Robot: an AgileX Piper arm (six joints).
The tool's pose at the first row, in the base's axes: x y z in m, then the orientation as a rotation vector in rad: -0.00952, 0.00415, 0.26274, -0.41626, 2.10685, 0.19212
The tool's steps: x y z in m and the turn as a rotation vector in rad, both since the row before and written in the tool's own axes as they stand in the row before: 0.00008, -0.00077, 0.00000, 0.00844, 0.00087, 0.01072; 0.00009, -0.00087, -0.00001, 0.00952, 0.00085, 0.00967; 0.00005, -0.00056, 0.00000, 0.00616, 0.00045, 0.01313; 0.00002, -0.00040, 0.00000, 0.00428, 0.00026, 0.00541; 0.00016, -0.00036, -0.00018, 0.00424, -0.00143, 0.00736; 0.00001, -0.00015, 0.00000, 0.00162, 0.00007, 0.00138; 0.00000, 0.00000, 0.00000, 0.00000, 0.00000, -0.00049
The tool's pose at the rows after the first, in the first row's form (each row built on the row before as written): -0.00928, 0.00342, 0.26269, -0.40017, 2.11043, 0.18926; -0.00902, 0.00259, 0.26264, -0.38452, 2.11368, 0.18463; -0.00885, 0.00205, 0.26261, -0.36715, 2.11718, 0.18565; -0.00873, 0.00167, 0.26260, -0.35897, 2.11871, 0.18420; -0.00884, 0.00125, 0.26257, -0.34848, 2.11897, 0.18417; -0.00880, 0.00111, 0.26256, -0.34608, 2.11937, 0.18324; -0.00880, 0.00111, 0.26256, -0.34660, 2.11927, 0.18295
